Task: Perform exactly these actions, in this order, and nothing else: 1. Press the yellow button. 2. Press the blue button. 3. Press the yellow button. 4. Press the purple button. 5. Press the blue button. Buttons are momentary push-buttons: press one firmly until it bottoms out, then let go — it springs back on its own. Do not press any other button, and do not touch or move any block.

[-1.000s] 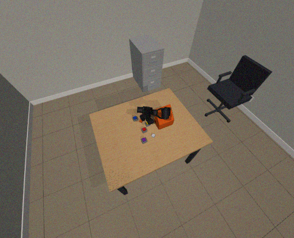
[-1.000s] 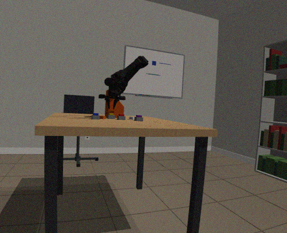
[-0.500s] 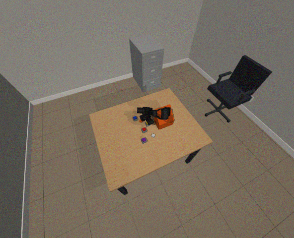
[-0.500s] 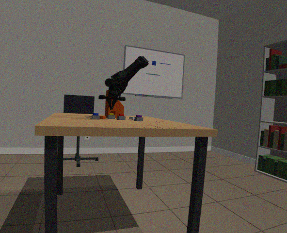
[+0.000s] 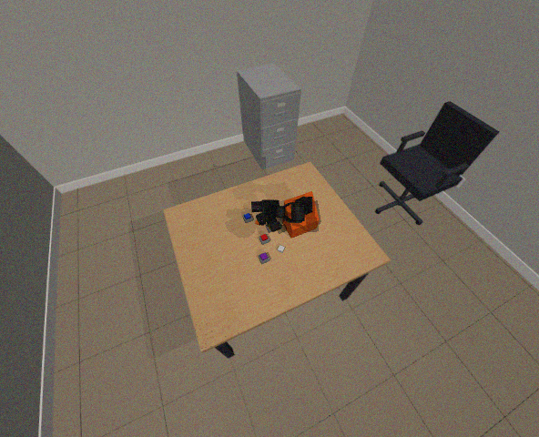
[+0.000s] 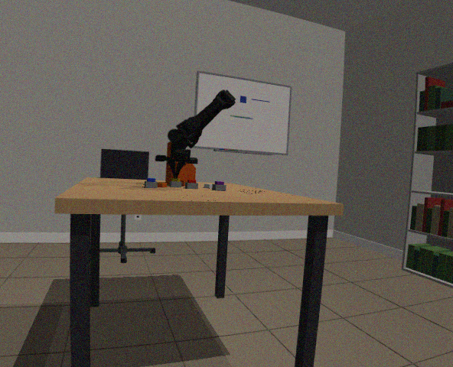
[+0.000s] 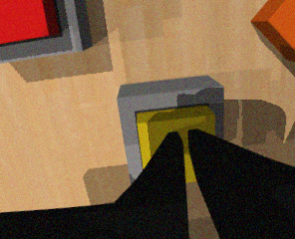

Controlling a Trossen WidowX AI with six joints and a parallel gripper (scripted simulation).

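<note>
My gripper tip is 10 mm past the yellow button and 10 mm above it. From my gripper tip the other things lie so: red button: 70 mm ahead, 60 mm to the left, 10 mm below; then small orange block: 70 mm to the right, 40 mm ahead, 30 mm below; then blue button: 130 mm to the right, 90 mm ahead, 10 mm below.
</note>
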